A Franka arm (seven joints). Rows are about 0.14 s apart.
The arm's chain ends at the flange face. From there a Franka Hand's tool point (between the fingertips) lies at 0.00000 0.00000 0.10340 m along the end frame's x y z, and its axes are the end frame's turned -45 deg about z.
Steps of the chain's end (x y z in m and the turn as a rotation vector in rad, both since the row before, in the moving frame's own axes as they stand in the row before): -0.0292 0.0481 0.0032 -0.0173 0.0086 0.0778; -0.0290 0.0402 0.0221 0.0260 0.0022 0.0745; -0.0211 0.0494 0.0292 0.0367 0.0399 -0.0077
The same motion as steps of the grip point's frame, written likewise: -0.0554 0.0152 0.0032 -0.0183 -0.0062 0.0778; -0.0468 0.0063 0.0221 0.0168 0.0199 0.0745; -0.0443 0.0202 0.0290 -0.0023 0.0542 -0.0077
